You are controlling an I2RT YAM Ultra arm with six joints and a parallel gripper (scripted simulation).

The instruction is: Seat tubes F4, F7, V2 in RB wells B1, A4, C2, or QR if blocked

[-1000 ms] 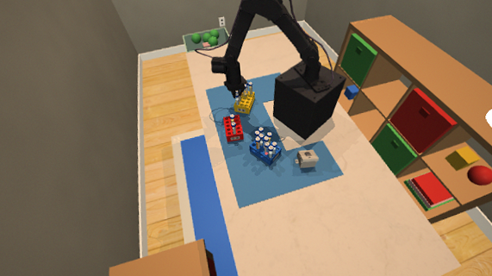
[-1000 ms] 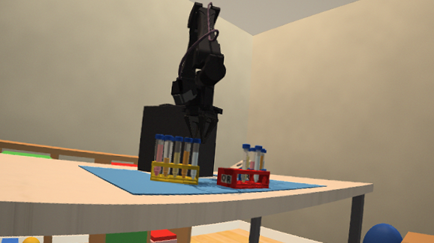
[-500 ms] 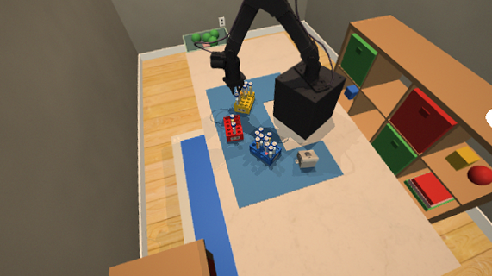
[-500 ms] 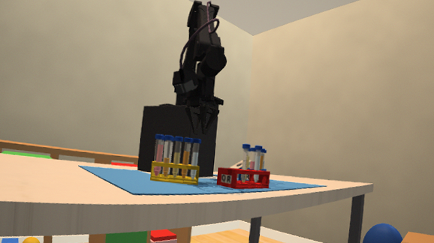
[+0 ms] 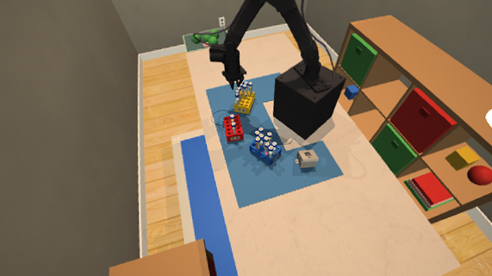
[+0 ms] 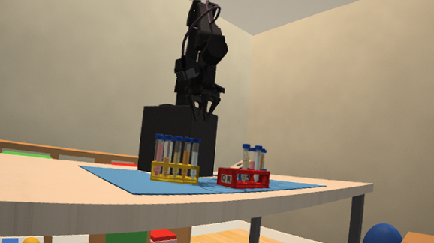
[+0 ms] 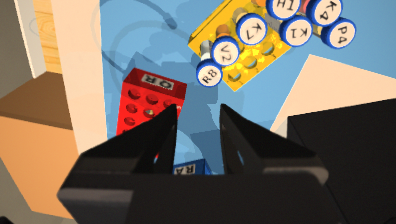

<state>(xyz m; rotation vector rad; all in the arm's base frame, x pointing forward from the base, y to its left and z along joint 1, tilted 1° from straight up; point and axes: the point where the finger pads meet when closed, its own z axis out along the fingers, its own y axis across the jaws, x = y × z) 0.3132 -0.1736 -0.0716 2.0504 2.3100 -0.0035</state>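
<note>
The tube is 70 mm ahead of my hand, 120 mm to the left of it and 120 mm below it. From my hand the other things lie so: red rack: 70 mm ahead, 120 mm to the left, 160 mm below; tube R8: 10 mm behind, 10 mm to the right, 120 mm below; rack RB: 60 mm behind, 30 mm to the right, 160 mm below.
</note>
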